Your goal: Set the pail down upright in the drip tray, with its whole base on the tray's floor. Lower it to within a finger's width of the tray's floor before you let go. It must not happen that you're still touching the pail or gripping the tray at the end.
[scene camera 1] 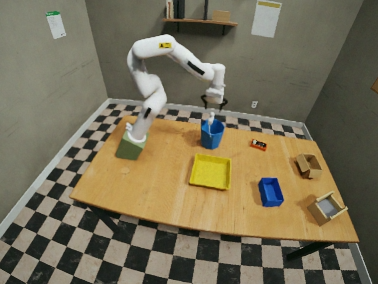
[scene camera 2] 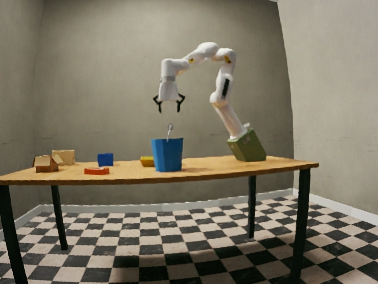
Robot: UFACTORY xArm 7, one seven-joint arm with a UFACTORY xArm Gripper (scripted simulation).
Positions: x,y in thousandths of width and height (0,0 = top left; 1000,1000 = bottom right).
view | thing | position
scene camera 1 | yellow drip tray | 567,604
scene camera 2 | blue pail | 443,540
